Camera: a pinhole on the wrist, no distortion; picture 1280 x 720 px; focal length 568.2 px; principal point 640.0 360.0 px. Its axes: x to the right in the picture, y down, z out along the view. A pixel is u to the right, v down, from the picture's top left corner.
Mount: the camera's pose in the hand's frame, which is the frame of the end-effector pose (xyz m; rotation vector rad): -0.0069 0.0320 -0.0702 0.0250 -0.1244 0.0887
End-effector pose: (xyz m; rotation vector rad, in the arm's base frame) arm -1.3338 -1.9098 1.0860 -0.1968 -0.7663 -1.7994
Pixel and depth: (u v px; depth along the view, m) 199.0 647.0 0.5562
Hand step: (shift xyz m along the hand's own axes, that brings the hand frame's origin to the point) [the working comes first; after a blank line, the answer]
In the camera's frame: -0.4317 0.2809 0.5562

-0.5271 0.2574 0.4330
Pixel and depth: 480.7 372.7 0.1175
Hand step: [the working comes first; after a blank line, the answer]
In the camera's frame: -0.0329 0.0026 0.1175

-0.0541 0.0282 0.0423
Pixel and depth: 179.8 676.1 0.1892
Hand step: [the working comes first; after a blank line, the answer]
In the camera's frame: -0.1532 0.1053 0.1892

-0.1910 0.1178 0.1004
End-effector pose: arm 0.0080 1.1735 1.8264 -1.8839 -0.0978 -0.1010
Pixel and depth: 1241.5 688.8 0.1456
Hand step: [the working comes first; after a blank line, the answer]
In the camera's frame: 0.1541 0.0843 0.1456

0.1200 0.1248 0.0951
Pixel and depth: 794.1 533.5 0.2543
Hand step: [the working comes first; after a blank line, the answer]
In the camera's frame: 0.0690 0.0777 0.2543

0.0231 0.1076 0.1922
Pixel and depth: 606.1 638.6 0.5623
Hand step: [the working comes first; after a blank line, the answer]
In the camera's frame: -0.0335 0.2757 0.5623

-0.1339 0.2865 0.4887
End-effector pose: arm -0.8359 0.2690 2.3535 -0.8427 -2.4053 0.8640
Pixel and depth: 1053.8 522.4 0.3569
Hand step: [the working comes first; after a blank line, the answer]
In the camera's frame: 0.2599 0.1020 0.3569

0.1970 0.1453 0.3183
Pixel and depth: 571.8 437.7 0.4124
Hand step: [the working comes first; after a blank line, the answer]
In the camera's frame: -0.0495 0.0564 0.4124

-0.1115 0.0713 0.3338
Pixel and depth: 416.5 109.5 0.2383
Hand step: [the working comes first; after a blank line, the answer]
In the camera's frame: -0.0937 -0.1051 0.2383

-0.1194 -0.0880 0.1524
